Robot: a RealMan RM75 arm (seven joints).
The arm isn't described. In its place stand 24 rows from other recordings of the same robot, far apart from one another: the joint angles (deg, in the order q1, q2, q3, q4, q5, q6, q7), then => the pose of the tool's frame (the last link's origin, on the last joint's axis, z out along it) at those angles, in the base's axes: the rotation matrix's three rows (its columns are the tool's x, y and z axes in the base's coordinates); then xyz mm.
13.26 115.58 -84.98 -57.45 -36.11 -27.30 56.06 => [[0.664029, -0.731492, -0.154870], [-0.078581, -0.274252, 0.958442], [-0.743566, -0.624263, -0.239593]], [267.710, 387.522, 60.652]
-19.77 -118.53 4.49 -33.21 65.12 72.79 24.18 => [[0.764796, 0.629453, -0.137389], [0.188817, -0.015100, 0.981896], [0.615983, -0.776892, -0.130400]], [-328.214, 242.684, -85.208]
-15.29 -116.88 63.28 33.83 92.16 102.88 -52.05 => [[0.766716, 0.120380, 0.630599], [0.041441, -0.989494, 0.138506], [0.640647, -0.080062, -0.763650]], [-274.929, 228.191, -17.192]
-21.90 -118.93 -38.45 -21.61 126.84 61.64 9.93 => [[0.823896, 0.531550, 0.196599], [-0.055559, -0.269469, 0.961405], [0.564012, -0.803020, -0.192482]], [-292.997, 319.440, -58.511]
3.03 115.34 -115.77 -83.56 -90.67 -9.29 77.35 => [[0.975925, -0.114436, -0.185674], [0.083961, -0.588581, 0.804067], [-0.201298, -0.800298, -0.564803]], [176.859, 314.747, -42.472]
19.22 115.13 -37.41 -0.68 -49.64 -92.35 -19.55 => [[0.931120, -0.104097, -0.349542], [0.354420, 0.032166, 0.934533], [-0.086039, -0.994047, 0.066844]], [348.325, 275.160, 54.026]
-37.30 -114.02 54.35 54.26 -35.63 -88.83 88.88 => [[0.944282, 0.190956, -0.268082], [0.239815, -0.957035, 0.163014], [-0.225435, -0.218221, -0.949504]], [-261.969, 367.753, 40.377]
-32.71 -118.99 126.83 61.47 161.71 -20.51 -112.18 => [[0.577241, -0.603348, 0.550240], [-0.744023, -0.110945, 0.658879], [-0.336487, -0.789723, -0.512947]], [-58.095, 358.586, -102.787]
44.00 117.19 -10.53 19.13 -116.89 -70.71 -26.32 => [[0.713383, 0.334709, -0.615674], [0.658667, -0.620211, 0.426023], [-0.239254, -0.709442, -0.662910]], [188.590, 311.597, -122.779]
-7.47 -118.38 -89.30 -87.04 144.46 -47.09 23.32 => [[0.690350, 0.674446, -0.261800], [0.625861, -0.375206, 0.683754], [0.362926, -0.635880, -0.681133]], [-242.010, 336.749, 13.327]
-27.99 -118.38 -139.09 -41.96 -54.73 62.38 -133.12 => [[0.147489, 0.986024, -0.077487], [0.790774, -0.070501, 0.608034], [0.594073, -0.150953, -0.790120]], [-332.749, 362.607, 24.176]
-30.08 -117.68 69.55 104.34 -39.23 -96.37 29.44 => [[0.840048, 0.496600, -0.218419], [0.536500, -0.700667, 0.470355], [0.080539, -0.512303, -0.855020]], [-120.794, 339.783, 85.568]
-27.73 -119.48 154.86 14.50 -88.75 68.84 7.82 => [[0.746211, 0.665409, 0.020000], [-0.073838, 0.052872, 0.995868], [0.661602, -0.744604, 0.088586]], [-319.913, 338.327, -14.216]
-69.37 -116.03 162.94 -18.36 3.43 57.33 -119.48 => [[0.507780, 0.861160, -0.023736], [0.775103, -0.444666, 0.448873], [0.375997, -0.246327, -0.893280]], [-175.505, 466.662, -31.119]
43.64 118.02 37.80 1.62 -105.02 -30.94 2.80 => [[0.724976, -0.634017, 0.269132], [-0.361592, -0.017774, 0.932167], [-0.586226, -0.773115, -0.242142]], [332.305, 419.195, -17.387]
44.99 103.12 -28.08 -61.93 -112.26 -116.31 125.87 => [[0.755713, -0.508952, -0.412148], [-0.439876, -0.860706, 0.256311], [-0.485188, -0.012403, -0.874322]], [149.619, 369.131, 193.277]
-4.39 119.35 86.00 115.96 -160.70 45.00 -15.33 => [[0.830139, -0.528881, 0.176504], [-0.355335, -0.257895, 0.898458], [-0.429658, -0.808563, -0.402019]], [175.991, 306.724, 90.709]
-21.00 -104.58 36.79 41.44 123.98 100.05 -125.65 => [[0.232824, 0.964528, 0.124417], [0.912914, -0.260858, 0.313913], [0.335233, 0.040495, -0.941265]], [-351.950, 276.340, 108.606]
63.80 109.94 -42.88 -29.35 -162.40 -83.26 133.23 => [[0.619887, -0.680463, 0.390780], [-0.765310, -0.634272, 0.109541], [0.173322, -0.366971, -0.913943]], [187.005, 440.097, 30.066]
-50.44 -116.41 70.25 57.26 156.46 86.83 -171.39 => [[0.369509, 0.764245, -0.528577], [0.928908, -0.318698, 0.188576], [-0.024338, -0.560680, -0.827675]], [-175.665, 408.693, 10.391]
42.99 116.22 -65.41 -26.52 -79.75 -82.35 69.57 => [[0.735062, -0.217027, -0.642326], [-0.088820, -0.970044, 0.226111], [-0.672157, -0.109154, -0.732319]], [153.269, 378.222, -26.075]
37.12 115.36 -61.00 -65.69 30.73 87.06 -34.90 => [[0.570241, -0.723933, 0.388261], [-0.821476, -0.503468, 0.267764], [0.001634, -0.471637, -0.881791]], [233.330, 382.757, 50.690]
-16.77 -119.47 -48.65 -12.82 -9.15 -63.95 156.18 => [[0.728937, 0.619310, 0.291729], [0.210685, -0.608406, 0.765150], [0.651354, -0.496283, -0.573969]], [-317.485, 255.047, -95.634]
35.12 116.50 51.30 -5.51 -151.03 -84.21 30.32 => [[0.616193, -0.623252, -0.481522], [0.144724, -0.511371, 0.847086], [-0.774184, -0.591657, -0.224904]], [284.722, 351.764, 11.901]
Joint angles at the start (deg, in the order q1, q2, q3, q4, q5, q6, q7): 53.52, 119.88, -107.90, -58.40, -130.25, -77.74, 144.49
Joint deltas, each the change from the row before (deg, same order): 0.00, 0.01, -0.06, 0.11, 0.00, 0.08, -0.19; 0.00, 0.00, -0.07, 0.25, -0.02, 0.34, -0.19; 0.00, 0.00, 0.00, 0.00, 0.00, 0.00, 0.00; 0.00, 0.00, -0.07, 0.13, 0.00, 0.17, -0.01; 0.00, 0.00, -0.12, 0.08, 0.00, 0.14, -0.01; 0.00, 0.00, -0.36, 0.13, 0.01, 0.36, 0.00; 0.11, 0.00, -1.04, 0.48, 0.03, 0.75, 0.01; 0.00, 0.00, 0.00, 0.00, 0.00, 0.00, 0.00; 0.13, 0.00, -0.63, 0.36, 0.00, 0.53, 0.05; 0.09, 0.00, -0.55, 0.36, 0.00, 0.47, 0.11; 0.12, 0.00, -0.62, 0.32, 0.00, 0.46, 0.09; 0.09, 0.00, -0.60, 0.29, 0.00, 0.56, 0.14; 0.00, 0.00, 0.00, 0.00, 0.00, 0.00, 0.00; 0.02, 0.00, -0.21, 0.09, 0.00, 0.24, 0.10; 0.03, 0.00, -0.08, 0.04, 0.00, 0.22, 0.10; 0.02, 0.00, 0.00, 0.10, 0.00, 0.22, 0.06
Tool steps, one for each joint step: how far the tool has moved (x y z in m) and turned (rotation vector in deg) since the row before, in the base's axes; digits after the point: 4 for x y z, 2 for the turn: 0.0004, 0.0000, -0.0003, -0.07, -0.04, 0.14; 0.0008, 0.0006, -0.0005, 0.12, 0.02, 0.12; 0.0000, 0.0000, 0.0000, 0.00, 0.00, 0.00; 0.0004, 0.0002, -0.0003, 0.07, -0.01, -0.01; 0.0003, 0.0000, -0.0003, 0.03, -0.04, 0.05; 0.0006, -0.0001, -0.0010, 0.06, -0.09, 0.18; 0.0020, -0.0007, -0.0025, -0.03, -0.50, 0.45; 0.0000, 0.0000, 0.0000, 0.00, 0.00, 0.00; 0.0011, -0.0001, -0.0016, 0.06, -0.31, 0.28; 0.0013, -0.0001, -0.0014, 0.09, -0.29, 0.13; 0.0011, -0.0002, -0.0014, 0.04, -0.32, 0.25; 0.0010, -0.0001, -0.0015, 0.14, -0.23, 0.22; 0.0000, 0.0000, 0.0000, 0.00, 0.00, 0.00; 0.0003, 0.0000, -0.0005, 0.10, -0.04, 0.05; -0.0002, 0.0003, -0.0003, 0.15, 0.06, 0.03; 0.0000, 0.0005, -0.0002, 0.18, 0.09, -0.04
